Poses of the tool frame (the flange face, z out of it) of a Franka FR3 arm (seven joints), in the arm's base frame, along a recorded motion.
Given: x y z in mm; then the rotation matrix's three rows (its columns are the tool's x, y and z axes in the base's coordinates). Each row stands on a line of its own.
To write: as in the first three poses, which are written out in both.
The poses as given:
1:
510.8 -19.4 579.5
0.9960 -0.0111 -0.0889
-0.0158 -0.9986 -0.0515
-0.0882 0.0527 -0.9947
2:
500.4 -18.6 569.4
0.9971 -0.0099 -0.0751
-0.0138 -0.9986 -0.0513
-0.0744 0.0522 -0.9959
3:
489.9 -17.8 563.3
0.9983 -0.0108 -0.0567
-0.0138 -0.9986 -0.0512
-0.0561 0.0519 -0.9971
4:
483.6 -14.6 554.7
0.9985 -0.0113 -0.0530
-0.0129 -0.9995 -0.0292
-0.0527 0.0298 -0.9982
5:
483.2 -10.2 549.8
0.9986 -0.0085 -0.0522
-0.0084 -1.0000 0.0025
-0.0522 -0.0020 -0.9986
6:
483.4 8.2 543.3
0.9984 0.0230 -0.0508
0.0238 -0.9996 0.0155
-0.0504 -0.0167 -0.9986
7:
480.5 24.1 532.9
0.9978 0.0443 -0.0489
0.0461 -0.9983 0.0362
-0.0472 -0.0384 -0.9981
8:
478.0 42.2 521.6
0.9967 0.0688 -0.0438
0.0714 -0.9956 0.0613
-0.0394 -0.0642 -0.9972
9:
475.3 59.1 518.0
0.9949 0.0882 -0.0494
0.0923 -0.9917 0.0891
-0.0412 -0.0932 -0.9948
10:
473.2 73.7 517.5
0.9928 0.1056 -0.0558
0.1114 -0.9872 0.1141
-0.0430 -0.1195 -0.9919
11:
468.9 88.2 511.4
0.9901 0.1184 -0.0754
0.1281 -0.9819 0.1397
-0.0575 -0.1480 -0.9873
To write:
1: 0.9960 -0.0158 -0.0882 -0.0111 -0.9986 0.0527 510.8 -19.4 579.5
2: 0.9971 -0.0138 -0.0744 -0.0099 -0.9986 0.0522 500.4 -18.6 569.4
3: 0.9983 -0.0138 -0.0561 -0.0108 -0.9986 0.0519 489.9 -17.8 563.3
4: 0.9985 -0.0129 -0.0527 -0.0113 -0.9995 0.0298 483.6 -14.6 554.7
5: 0.9986 -0.0084 -0.0522 -0.0085 -1.0000 -0.0020 483.2 -10.2 549.8
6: 0.9984 0.0238 -0.0504 0.0230 -0.9996 -0.0167 483.4 8.2 543.3
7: 0.9978 0.0461 -0.0472 0.0443 -0.9983 -0.0384 480.5 24.1 532.9
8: 0.9967 0.0714 -0.0394 0.0688 -0.9956 -0.0642 478.0 42.2 521.6
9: 0.9949 0.0923 -0.0412 0.0882 -0.9917 -0.0932 475.3 59.1 518.0
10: 0.9928 0.1114 -0.0430 0.1056 -0.9872 -0.1195 473.2 73.7 517.5
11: 0.9901 0.1281 -0.0575 0.1184 -0.9819 -0.1480 468.9 88.2 511.4
